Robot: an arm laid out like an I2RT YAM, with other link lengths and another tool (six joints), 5 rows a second.
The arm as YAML. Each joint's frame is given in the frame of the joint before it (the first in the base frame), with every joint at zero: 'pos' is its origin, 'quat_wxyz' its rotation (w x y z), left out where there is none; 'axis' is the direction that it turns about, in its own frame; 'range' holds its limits. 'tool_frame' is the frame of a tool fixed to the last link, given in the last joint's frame.
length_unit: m
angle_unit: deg
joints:
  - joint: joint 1
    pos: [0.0, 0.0, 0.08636]
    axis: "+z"
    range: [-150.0, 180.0]
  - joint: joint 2
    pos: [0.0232, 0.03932, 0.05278]
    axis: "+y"
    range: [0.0, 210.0]
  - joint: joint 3
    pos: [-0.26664, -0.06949, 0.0]
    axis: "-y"
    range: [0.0, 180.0]
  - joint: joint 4
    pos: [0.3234, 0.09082, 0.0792]
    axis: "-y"
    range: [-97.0, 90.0]
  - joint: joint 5
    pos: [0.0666, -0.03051, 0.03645]
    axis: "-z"
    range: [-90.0, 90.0]
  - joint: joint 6
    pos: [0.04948, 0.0, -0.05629]
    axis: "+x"
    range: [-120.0, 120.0]
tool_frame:
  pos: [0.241, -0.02, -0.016]
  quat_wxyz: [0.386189, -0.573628, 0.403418, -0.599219]
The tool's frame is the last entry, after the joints.
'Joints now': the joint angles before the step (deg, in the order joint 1, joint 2, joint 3, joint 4, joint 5, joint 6). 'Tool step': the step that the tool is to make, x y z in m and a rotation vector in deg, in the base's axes. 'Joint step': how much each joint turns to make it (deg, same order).
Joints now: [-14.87, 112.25, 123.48, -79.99, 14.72, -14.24]
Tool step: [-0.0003, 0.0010, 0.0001, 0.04, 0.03, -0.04]
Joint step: [0.11, -0.01, 0.02, -0.12, 0.02, 0.15]
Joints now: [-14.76, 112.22, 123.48, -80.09, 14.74, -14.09]
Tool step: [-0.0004, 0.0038, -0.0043, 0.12, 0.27, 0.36]
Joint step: [0.37, -0.50, -1.38, 0.57, -0.04, 0.03]
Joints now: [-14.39, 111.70, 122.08, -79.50, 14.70, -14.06]
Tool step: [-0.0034, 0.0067, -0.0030, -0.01, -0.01, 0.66]
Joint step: [0.63, -1.96, -3.13, 1.19, 0.00, -0.03]
